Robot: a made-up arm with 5 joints. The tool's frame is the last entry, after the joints.
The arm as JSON. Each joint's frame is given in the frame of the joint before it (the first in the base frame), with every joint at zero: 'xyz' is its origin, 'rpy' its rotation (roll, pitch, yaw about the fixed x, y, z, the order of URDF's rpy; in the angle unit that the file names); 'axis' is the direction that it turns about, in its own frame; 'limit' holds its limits. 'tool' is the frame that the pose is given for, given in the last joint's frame.
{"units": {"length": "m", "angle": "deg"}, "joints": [
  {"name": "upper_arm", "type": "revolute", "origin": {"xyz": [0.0, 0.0, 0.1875], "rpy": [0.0, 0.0, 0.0]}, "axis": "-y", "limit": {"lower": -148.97, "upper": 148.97}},
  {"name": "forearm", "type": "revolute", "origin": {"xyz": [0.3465, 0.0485, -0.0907], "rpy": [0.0, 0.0, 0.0]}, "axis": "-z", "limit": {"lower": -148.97, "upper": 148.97}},
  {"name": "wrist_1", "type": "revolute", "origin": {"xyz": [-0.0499, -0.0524, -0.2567], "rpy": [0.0, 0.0, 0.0]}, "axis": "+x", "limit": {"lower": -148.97, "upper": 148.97}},
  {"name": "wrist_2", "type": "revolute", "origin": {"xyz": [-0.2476, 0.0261, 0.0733], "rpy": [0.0, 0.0, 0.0]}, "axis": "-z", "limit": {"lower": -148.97, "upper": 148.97}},
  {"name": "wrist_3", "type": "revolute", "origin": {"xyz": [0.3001, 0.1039, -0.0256], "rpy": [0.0, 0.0, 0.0]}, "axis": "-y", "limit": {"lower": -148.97, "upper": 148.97}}
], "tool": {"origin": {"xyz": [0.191, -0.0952, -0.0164], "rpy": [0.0, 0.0, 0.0]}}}
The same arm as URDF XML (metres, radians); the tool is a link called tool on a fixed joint. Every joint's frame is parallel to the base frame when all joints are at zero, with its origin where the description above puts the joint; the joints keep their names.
<robot name="arm">
  <joint name="upper_arm" type="revolute">
    <parent link="base_link"/>
    <child link="link1"/>
    <origin xyz="0.0000 0.0000 0.1875" rpy="0.0000 0.0000 0.0000"/>
    <axis xyz="0 -1 0"/>
    <limit lower="-2.6000" upper="2.6000"/>
  </joint>
  <joint name="forearm" type="revolute">
    <parent link="link1"/>
    <child link="link2"/>
    <origin xyz="0.3465 0.0485 -0.0907" rpy="0.0000 0.0000 0.0000"/>
    <axis xyz="0 0 -1"/>
    <limit lower="-2.6000" upper="2.6000"/>
  </joint>
  <joint name="wrist_1" type="revolute">
    <parent link="link2"/>
    <child link="link3"/>
    <origin xyz="-0.0499 -0.0524 -0.2567" rpy="0.0000 0.0000 0.0000"/>
    <axis xyz="1 0 0"/>
    <limit lower="-2.6000" upper="2.6000"/>
  </joint>
  <joint name="wrist_2" type="revolute">
    <parent link="link3"/>
    <child link="link4"/>
    <origin xyz="-0.2476 0.0261 0.0733" rpy="0.0000 0.0000 0.0000"/>
    <axis xyz="0 0 -1"/>
    <limit lower="-2.6000" upper="2.6000"/>
  </joint>
  <joint name="wrist_3" type="revolute">
    <parent link="link4"/>
    <child link="link5"/>
    <origin xyz="0.3001 0.1039 -0.0256" rpy="0.0000 0.0000 0.0000"/>
    <axis xyz="0 -1 0"/>
    <limit lower="-2.6000" upper="2.6000"/>
  </joint>
  <joint name="tool_fixed" type="fixed">
    <parent link="link5"/>
    <child link="tool"/>
    <origin xyz="0.1910 -0.0952 -0.0164" rpy="0.0000 0.0000 0.0000"/>
  </joint>
  <link name="base_link"/>
  <link name="link1"/>
  <link name="link2"/>
  <link name="link3"/>
  <link name="link4"/>
  <link name="link5"/>
  <link name="tool"/>
</robot>

